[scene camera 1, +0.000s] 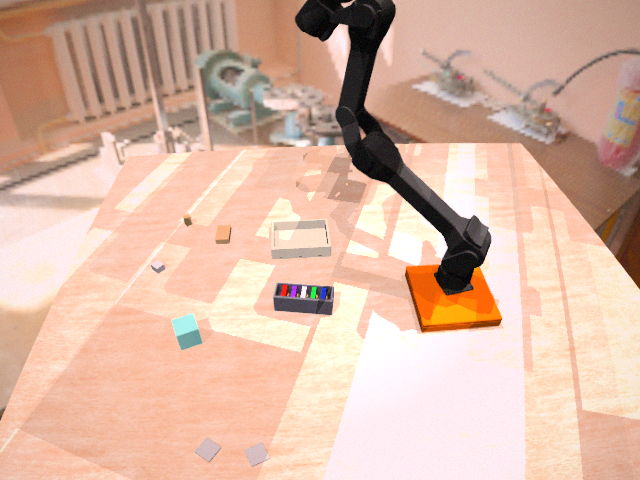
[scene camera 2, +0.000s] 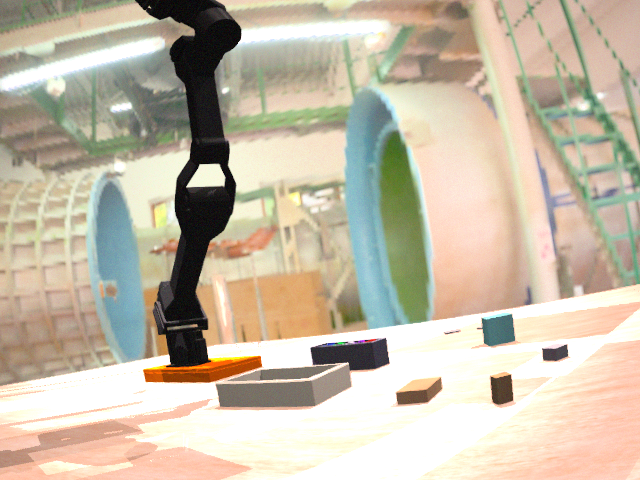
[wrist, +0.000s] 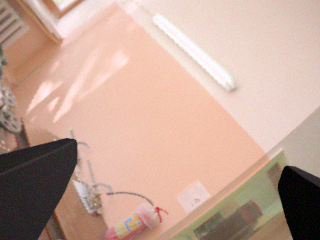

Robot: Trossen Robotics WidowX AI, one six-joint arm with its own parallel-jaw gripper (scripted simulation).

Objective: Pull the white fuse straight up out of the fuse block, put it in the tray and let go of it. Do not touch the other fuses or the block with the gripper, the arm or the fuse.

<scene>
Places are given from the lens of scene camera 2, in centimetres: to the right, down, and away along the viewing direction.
cube [scene camera 2: 497, 329]: 26, 13, 76
tan block [scene camera 2: 419, 390]: 10, 14, 49
tray [scene camera 2: 288, 386]: -3, 16, 58
The marked spots on the tray and the tan block are 15 cm apart.
</scene>
